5 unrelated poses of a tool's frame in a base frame.
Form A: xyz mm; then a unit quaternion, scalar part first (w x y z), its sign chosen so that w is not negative.
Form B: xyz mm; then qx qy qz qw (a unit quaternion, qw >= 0). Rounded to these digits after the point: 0 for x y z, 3 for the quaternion.
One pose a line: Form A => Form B
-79 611 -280 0.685 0.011 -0.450 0.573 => -79 611 -280 0.011 -0.450 0.573 0.685
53 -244 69 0.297 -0.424 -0.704 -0.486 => 53 -244 69 -0.424 -0.704 -0.486 0.297
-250 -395 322 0.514 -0.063 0.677 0.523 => -250 -395 322 -0.063 0.677 0.523 0.514
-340 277 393 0.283 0.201 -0.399 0.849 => -340 277 393 0.201 -0.399 0.849 0.283
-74 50 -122 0.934 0.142 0.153 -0.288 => -74 50 -122 0.142 0.153 -0.288 0.934
